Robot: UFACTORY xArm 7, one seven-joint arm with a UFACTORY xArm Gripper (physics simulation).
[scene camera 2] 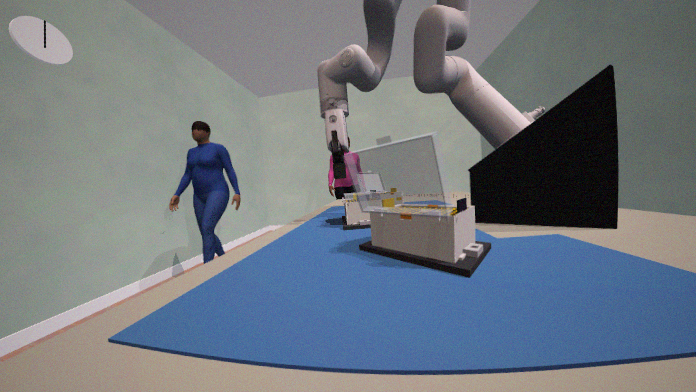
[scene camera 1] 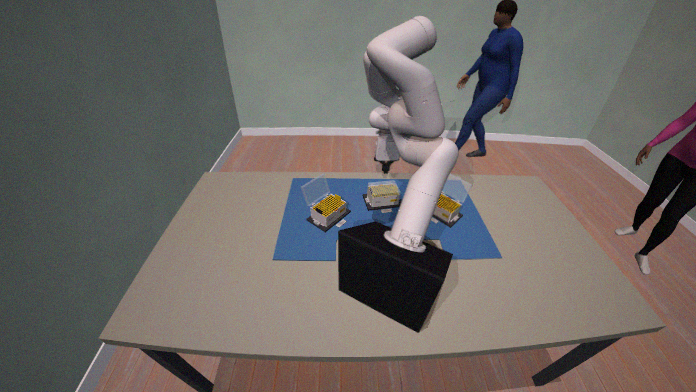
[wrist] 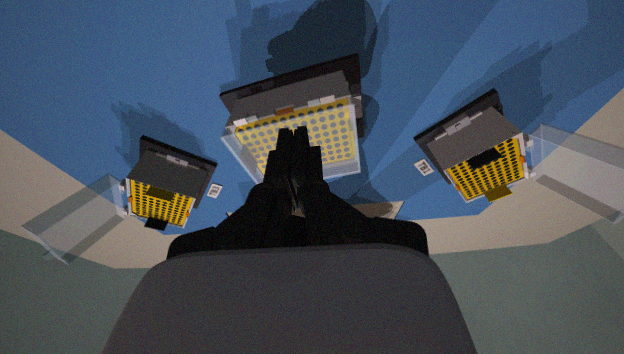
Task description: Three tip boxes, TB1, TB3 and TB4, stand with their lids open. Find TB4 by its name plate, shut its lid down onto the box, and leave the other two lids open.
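Pixels of known places: gripper, between the fingertips: [scene camera 2: 340, 178] [scene camera 1: 385, 172] [wrist: 297, 145]; arm's base, origin of its link: [scene camera 2: 516, 140] [scene camera 1: 404, 242].
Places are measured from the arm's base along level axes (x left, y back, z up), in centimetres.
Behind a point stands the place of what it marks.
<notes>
The middle tip box [scene camera 1: 383, 201] {z -14.9, x 4.5, y -35.9 cm} [scene camera 2: 356, 212] {z -14.8, x 11.0, y -40.4 cm} [wrist: 295, 97] {z -14.2, x 4.9, y -44.7 cm} has its clear lid [scene camera 1: 384, 185] {z -10.6, x 4.5, y -41.6 cm} [wrist: 344, 170] {z -10.6, x -0.3, y -38.3 cm} lowered over the yellow rack; whether it sits flush I cannot tell. Its name plate [scene camera 1: 386, 210] {z -18.1, x 2.9, y -34.0 cm} is too small to read. TB1 [scene camera 1: 326, 218] {z -13.1, x 26.4, y -20.9 cm} [scene camera 2: 415, 232] {z -14.6, x 30.9, y -29.1 cm} [wrist: 472, 140], named by its plate [wrist: 423, 167] {z -18.1, x -16.5, y -30.8 cm}, has its lid [scene camera 1: 316, 191] {z -9.1, x 32.2, y -31.9 cm} [scene camera 2: 405, 170] {z -7.1, x 34.6, y -30.1 cm} [wrist: 580, 170] open. The third box [scene camera 1: 446, 212] [wrist: 162, 167] also has its lid [scene camera 1: 457, 190] [wrist: 75, 217] open; its plate [wrist: 214, 190] {z -18.1, x 21.0, y -24.3 cm} is blurred. My gripper [scene camera 1: 385, 170] {z -6.3, x 4.6, y -45.5 cm} [scene camera 2: 340, 175] {z -6.3, x 4.6, y -45.5 cm} [wrist: 297, 145] {z -6.3, x 4.6, y -45.5 cm} is shut and empty, above and behind the middle box.
The boxes stand on a blue mat [scene camera 1: 295, 245] {z -18.3, x 36.5, y -10.4 cm} [scene camera 2: 300, 310] {z -18.3, x 42.0, y -39.4 cm} on the table [scene camera 1: 215, 290] {z -18.6, x 58.3, y 12.2 cm}. The arm rises from a black block [scene camera 1: 390, 277] {z 0.8, x 4.2, y 12.9 cm} [scene camera 2: 560, 185] {z -10.9, x 15.0, y -0.9 cm} in front of them, and its lower link partly hides the third box in scene camera 1. Two people stand beyond the table.
</notes>
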